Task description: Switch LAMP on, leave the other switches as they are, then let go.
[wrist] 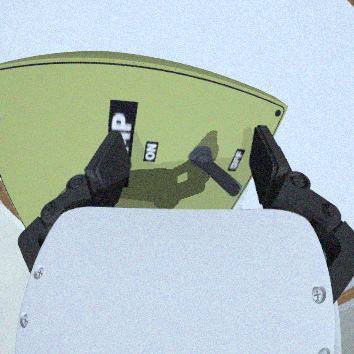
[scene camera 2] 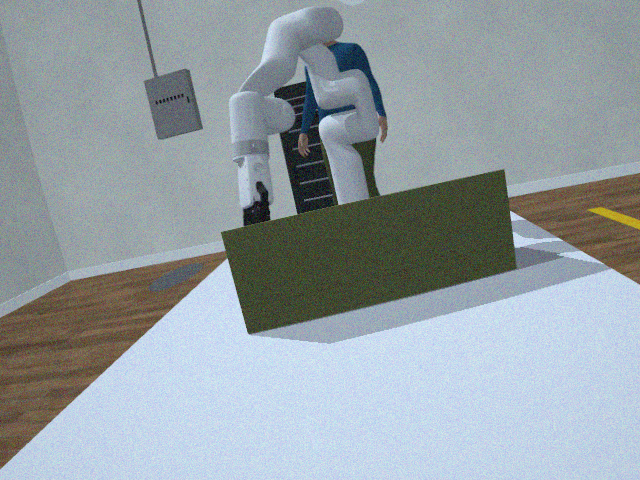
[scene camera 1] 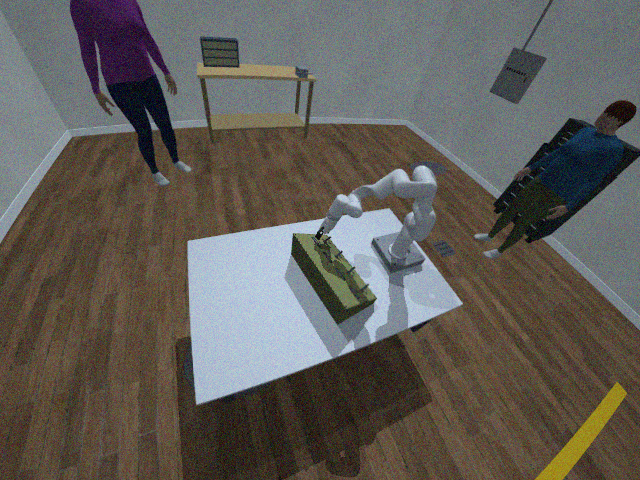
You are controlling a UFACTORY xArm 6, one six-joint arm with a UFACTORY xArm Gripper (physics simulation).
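Seen in the pictures: gripper, between the fingertips: (wrist: 187, 144) (scene camera 1: 321, 235); arm's base, origin of its link: (scene camera 1: 397, 251).
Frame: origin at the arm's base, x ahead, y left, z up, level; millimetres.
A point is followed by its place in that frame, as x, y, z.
Note:
The LAMP switch (wrist: 216, 171) @(417, -220, 64) is a grey lever that leans toward its OFF label (wrist: 236, 160) @(396, -217, 23), away from its ON label (wrist: 151, 151) @(473, -213, 62). The LAMP name plate (wrist: 123, 112) @(498, -243, 74) is partly covered by a finger. My gripper (wrist: 187, 144) @(446, -241, 82) (scene camera 1: 320, 236) @(446, -241, 82) is open at the end of the olive-green switch box (scene camera 1: 316, 273) @(604, -14, 92) (scene camera 2: 372, 253) @(605, -34, 40) (wrist: 75, 100) @(531, -248, 90), with its fingers on either side of the LAMP lever and not touching it. In the second scene view the fingertips are hidden behind the box. Several other levers stand along the box in the first scene view.
The box stands on a white table (scene camera 1: 232, 310) @(1032, -59, -54) (scene camera 2: 361, 403) @(901, -106, -53), with the arm's base plate (scene camera 1: 385, 253) @(88, -21, -3) beside it. A person in purple (scene camera 1: 116, 41) stands at the back left, and a person in blue (scene camera 1: 584, 160) is at the right. A wooden shelf table (scene camera 1: 253, 70) stands at the back wall.

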